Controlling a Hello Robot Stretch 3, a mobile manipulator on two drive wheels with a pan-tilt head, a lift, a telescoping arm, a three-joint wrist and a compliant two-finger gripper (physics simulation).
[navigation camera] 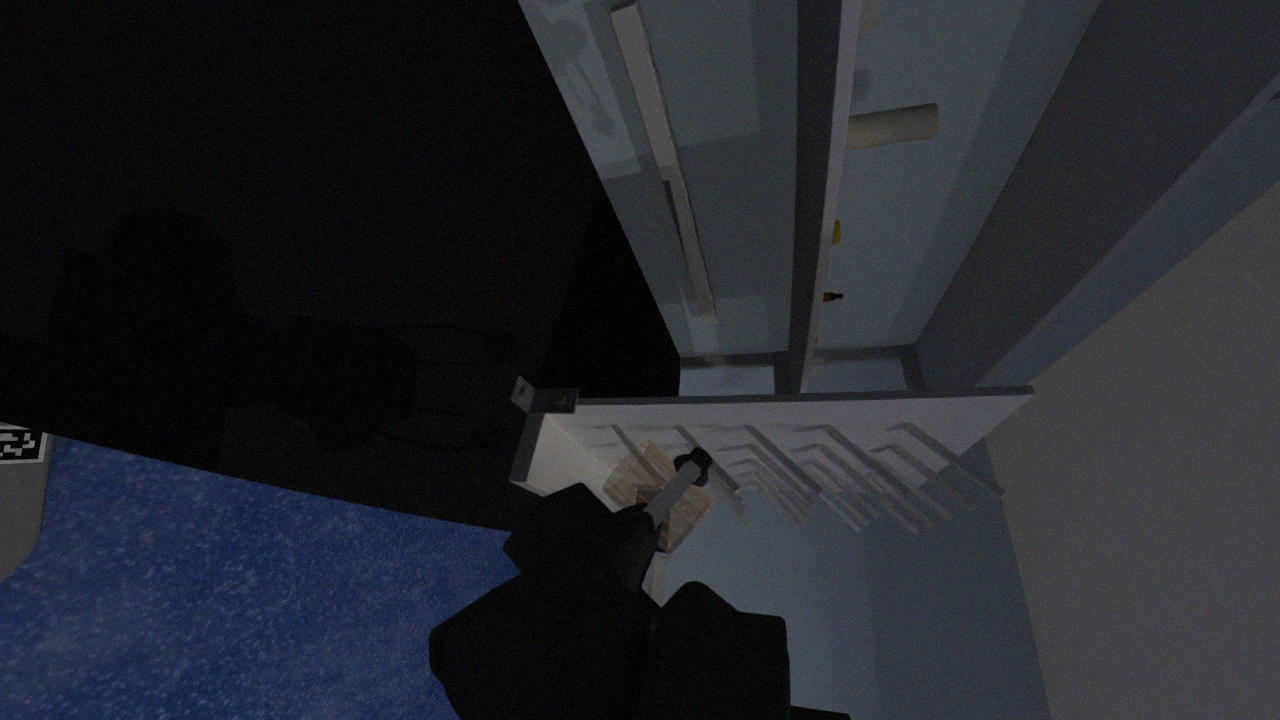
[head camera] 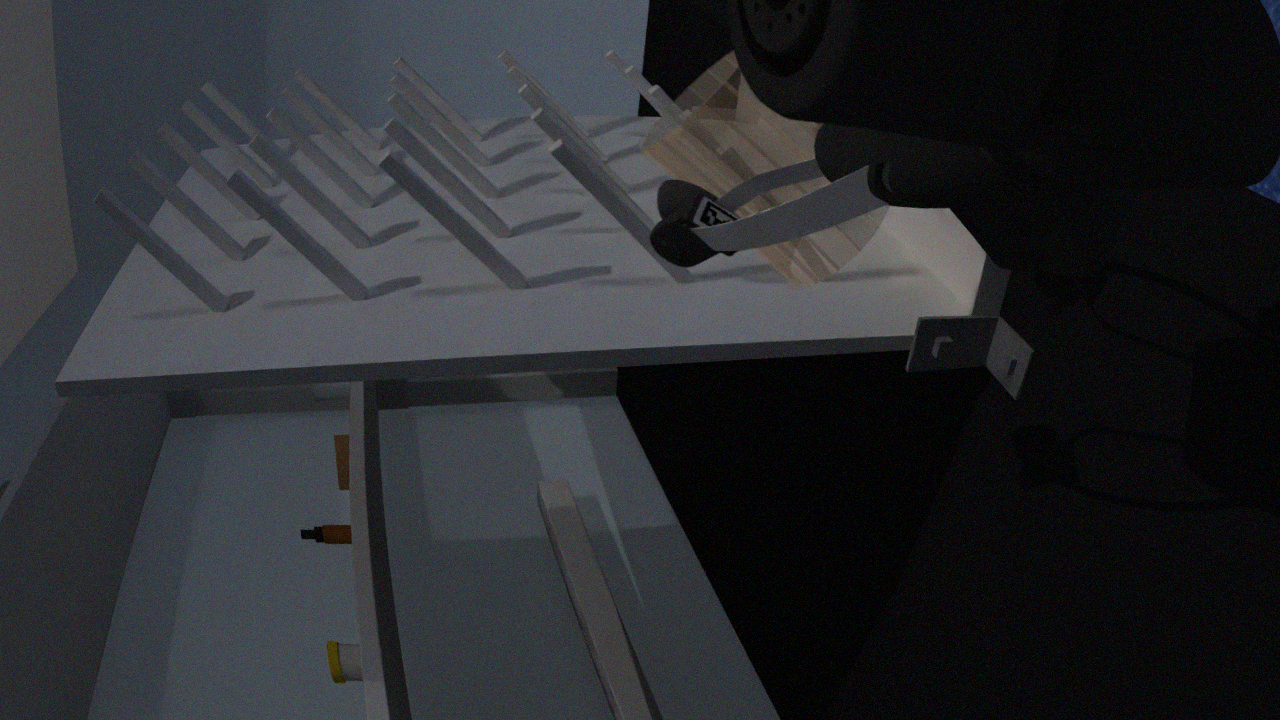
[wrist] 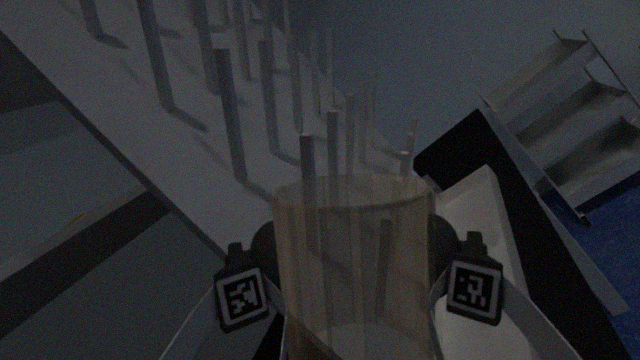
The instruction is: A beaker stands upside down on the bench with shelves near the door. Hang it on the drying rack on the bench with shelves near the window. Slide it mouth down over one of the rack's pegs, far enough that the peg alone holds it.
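Frame: origin at the robot's base, x ahead, y left, z up, level; millimetres.
Seen in the pictures: gripper, fingertip midpoint: (head camera: 735, 155) (wrist: 350, 245).
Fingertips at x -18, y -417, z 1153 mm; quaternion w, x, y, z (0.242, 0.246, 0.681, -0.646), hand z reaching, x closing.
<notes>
Offsets run from my fingertips to a thing's middle. "pt": to the spot under its first point. Level surfaces: height alone.
The clear beaker @(dx +4, dy +27, dz -6 mm) (head camera: 760, 134) (navigation camera: 689, 519) (wrist: 352, 280) is held between the fingertips of my gripper (head camera: 689, 214) (navigation camera: 693, 465) (wrist: 350, 245), which is shut on it. The drying rack is a pale upright board @(pt dx +88, dy -107, dz +125 mm) (head camera: 447, 331) (navigation camera: 805, 407) (wrist: 100, 100) with rows of slanted pegs. The beaker is at the rack's lower end. In the wrist view its rim faces the pegs, and several pegs show through or behind its glass. In the head view pegs overlap its rim. I cannot tell whether one peg is inside the mouth.
A pale drip tray @(dz -235 mm) (wrist: 480, 200) is at the rack's lower end. A metal bracket @(pt dx +104, dy -72, dz -189 mm) (head camera: 953, 342) is at the board's corner. Beside the rack, a shelf @(dz +199 mm) (head camera: 371, 537) has an orange bottle @(pt dx +380, dy -597, dz +261 mm) (head camera: 335, 534) and yellow-lidded jar @(pt dx +463, dy -405, dz +260 mm) (head camera: 344, 662) behind it. A shelved trolley shows at right in the wrist view.
</notes>
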